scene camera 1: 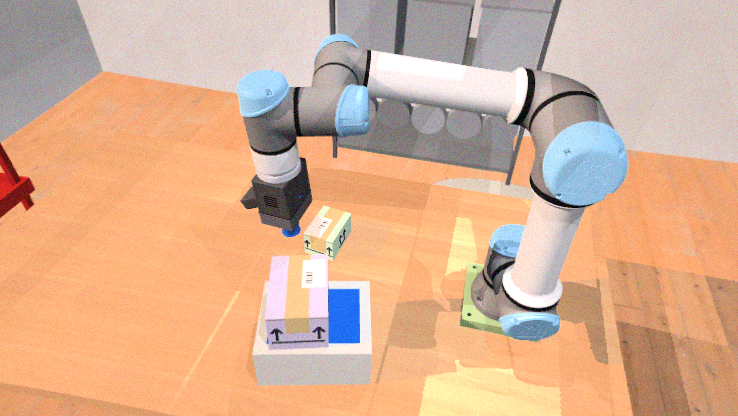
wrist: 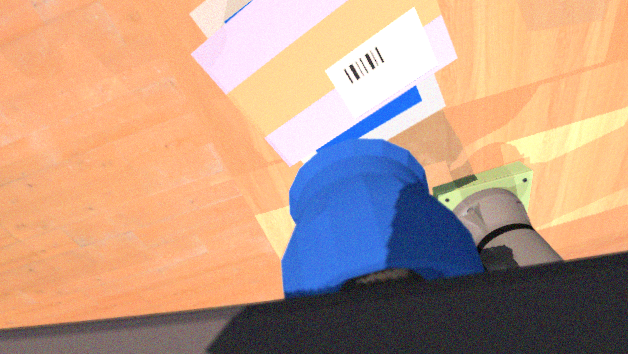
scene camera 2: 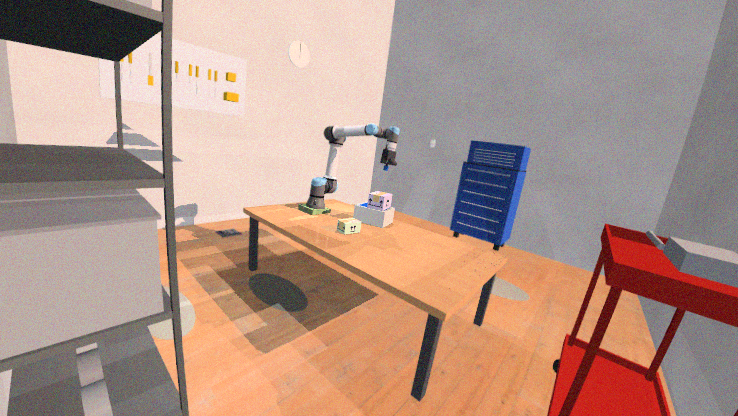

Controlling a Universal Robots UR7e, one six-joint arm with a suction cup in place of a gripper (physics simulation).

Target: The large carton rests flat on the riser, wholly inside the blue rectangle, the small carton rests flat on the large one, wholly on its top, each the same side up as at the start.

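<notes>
The lilac large carton (scene camera 1: 297, 299) (scene camera 2: 379, 200) (wrist: 280, 55) rests flat, arrows up, on the light grey riser (scene camera 1: 312, 369) (scene camera 2: 379, 216) (wrist: 432, 95). It covers the left part of the blue rectangle (scene camera 1: 345, 315) (scene camera 2: 363, 205) (wrist: 375, 120). Its front lower edge lies at or slightly past the blue's front edge; I cannot tell which. The pale green small carton (scene camera 1: 328, 232) (scene camera 2: 348, 226) stands on the table behind the riser, arrows up. My gripper's blue suction cup (scene camera 1: 290, 232) (scene camera 2: 386, 167) (wrist: 360, 165) hangs high in the air, open and holding nothing, apart from both cartons.
The wooden table (scene camera 1: 155, 289) (scene camera 2: 413, 258) carries the arm's green base plate (scene camera 1: 470, 320) (scene camera 2: 314, 210) (wrist: 525, 172), right of the riser in scene camera 1. A blue tool cabinet (scene camera 2: 488, 201) and a red cart (scene camera 2: 612, 266) stand on the floor away from the table.
</notes>
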